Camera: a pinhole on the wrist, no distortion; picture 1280 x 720 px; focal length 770.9 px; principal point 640.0 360.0 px. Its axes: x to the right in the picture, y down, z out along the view. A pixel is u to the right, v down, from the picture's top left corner.
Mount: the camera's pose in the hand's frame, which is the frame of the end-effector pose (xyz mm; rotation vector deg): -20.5 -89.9 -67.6 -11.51 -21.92 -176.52
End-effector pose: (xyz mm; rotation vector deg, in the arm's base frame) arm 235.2 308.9 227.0 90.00 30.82 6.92
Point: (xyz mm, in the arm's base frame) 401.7 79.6 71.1
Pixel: 499 606
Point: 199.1 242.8 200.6
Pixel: 932 198
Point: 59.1 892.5 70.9
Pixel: behind the camera
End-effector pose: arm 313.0 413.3 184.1 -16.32 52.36 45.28
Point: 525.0 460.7 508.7
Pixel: 1027 543
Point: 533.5 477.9 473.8
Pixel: 948 539
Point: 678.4 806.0 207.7
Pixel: 284 415
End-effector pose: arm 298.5 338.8 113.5 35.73 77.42 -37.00
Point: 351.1 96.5 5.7
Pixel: 320 678
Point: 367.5 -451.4 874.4
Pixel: outside the picture
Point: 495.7 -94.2 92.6
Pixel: 611 652
